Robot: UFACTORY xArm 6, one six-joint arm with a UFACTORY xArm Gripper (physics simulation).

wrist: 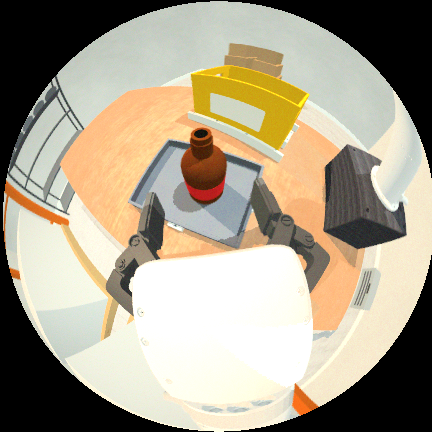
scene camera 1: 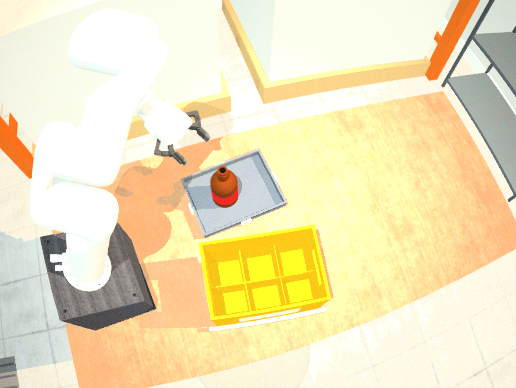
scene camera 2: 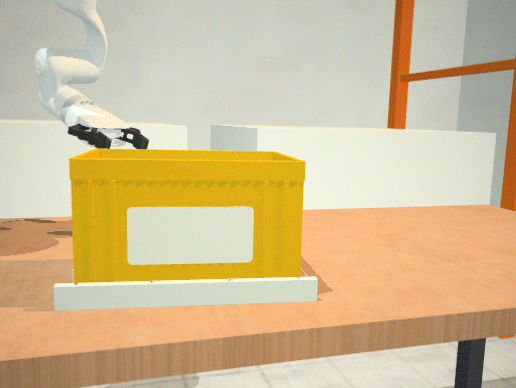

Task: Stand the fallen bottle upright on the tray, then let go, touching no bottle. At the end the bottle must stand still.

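Frame: origin at the arm's base, x ahead, y left, z up, level; centimetres.
Where they show: gripper, fingertip midpoint: (wrist: 205, 194) (scene camera 1: 197, 151) (scene camera 2: 128, 147); arm's base, origin of the base link: (wrist: 385, 187) (scene camera 1: 86, 267).
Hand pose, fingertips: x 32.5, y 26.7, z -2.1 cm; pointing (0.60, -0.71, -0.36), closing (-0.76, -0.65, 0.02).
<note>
Things, the pixels of their centre, and the offset from my fingertips. Level surfaces: height alone.
- brown bottle, body centre: (wrist: 203, 167) (scene camera 1: 223, 184) dx +5.5, dy -6.7, dz -8.1 cm
- grey tray, body centre: (wrist: 195, 182) (scene camera 1: 232, 192) dx +7.8, dy -6.2, dz -15.1 cm
- yellow crate, body centre: (scene camera 2: 189, 217) (scene camera 1: 262, 280) (wrist: 250, 99) dx +9.8, dy -34.9, dz -7.6 cm
- wooden table, its level: dz -16.4 cm
A brown bottle (scene camera 1: 224, 186) (wrist: 204, 170) with a red band stands upright on the grey tray (scene camera 1: 270, 204) (wrist: 150, 170), its mouth facing up. In the scene camera 2 view the bottle and the tray are hidden behind the yellow crate. My gripper (scene camera 1: 196, 150) (scene camera 2: 129, 146) (wrist: 205, 194) is open and empty. It hangs above and behind the tray's far left corner in the scene camera 1 view, apart from the bottle. In the wrist view the bottle shows beyond the fingertips, and neither finger touches it.
A yellow crate (scene camera 1: 265, 311) (scene camera 2: 187, 171) (wrist: 200, 95) with several compartments stands beside the tray on the wooden table (scene camera 1: 380, 200) (scene camera 2: 400, 260). The dark arm base block (scene camera 1: 107, 295) (wrist: 350, 200) is at the left in the scene camera 1 view. Low white walls stand behind the table.
</note>
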